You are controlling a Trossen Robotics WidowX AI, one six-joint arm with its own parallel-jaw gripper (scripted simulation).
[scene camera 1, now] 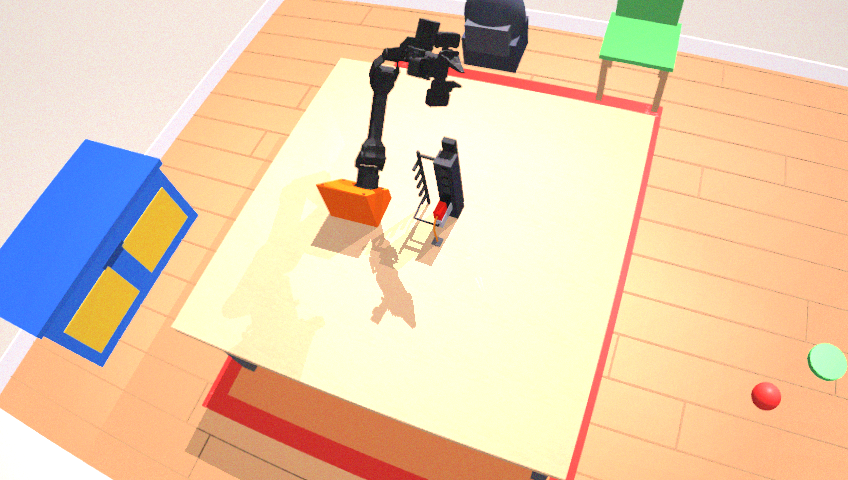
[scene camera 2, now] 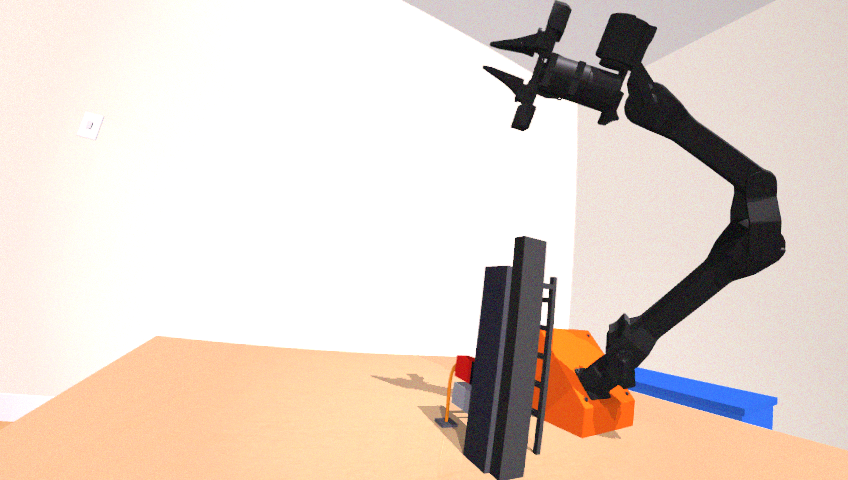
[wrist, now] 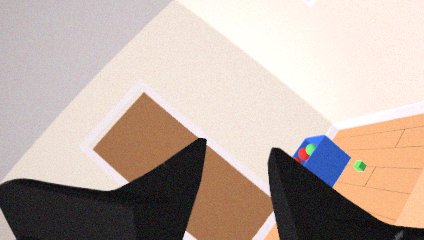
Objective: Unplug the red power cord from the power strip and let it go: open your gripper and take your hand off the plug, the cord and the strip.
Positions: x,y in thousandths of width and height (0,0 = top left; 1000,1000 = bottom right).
Observation:
In view: the gripper (scene camera 2: 574,116).
The gripper shows as well in scene camera 1 (scene camera 1: 544,168) and in the wrist view (wrist: 560,627).

